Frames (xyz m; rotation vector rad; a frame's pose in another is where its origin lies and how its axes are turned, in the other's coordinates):
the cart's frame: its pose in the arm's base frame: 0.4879 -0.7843 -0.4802 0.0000 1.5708 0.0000
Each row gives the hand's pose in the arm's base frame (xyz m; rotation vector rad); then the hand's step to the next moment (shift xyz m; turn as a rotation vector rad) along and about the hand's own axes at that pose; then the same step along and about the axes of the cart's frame.
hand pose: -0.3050 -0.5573 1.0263 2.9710 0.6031 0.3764
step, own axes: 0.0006 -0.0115 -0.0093 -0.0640 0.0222 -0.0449
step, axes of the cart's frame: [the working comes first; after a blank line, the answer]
step, axes of the arm's base frame: -0.0061 0.0111 0.0076 -0.0603 -0.0440 0.0321

-0.0076 0.0111 -0.0061 -0.0321 -0.0440 -0.0603
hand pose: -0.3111 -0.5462 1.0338 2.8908 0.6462 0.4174
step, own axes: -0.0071 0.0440 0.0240 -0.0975 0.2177 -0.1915
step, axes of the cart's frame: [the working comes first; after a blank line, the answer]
step, axes of the arm's base frame: 0.0184 -0.0445 -0.0155 -0.0564 -0.2214 0.2035

0.0155 -0.0445 0.0184 -0.2035 -0.2214 -0.0564
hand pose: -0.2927 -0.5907 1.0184 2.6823 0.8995 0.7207
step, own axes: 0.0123 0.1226 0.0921 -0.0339 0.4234 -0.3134
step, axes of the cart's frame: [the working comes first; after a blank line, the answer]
step, axes of the arm's base frame: 0.1179 -0.0939 -0.0308 0.0286 -0.3381 0.4044

0.0308 -0.0939 0.1179 -0.4044 -0.3381 0.0286
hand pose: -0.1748 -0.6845 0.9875 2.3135 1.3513 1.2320
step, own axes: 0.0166 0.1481 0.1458 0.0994 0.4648 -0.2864
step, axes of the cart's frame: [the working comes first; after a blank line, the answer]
step, axes of the arm's base frame: 0.2051 -0.0372 -0.0049 0.1064 -0.2497 0.4840

0.0049 -0.0372 0.2051 -0.4840 -0.2497 0.1064
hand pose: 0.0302 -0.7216 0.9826 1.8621 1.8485 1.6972
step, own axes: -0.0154 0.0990 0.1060 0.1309 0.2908 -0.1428
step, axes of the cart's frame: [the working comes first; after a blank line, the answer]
step, axes of the arm's base frame: 0.1430 0.0263 0.0113 0.0706 -0.0841 0.3317

-0.0113 0.0263 0.1430 -0.3317 -0.0841 0.0706
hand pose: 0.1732 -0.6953 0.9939 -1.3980 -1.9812 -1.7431
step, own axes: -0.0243 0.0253 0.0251 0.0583 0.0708 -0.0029
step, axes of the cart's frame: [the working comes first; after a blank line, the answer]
step, axes of the arm's base frame: 0.0424 0.0055 -0.0058 0.0166 0.0203 0.0879

0.0058 0.0055 0.0424 -0.0879 0.0203 0.0166
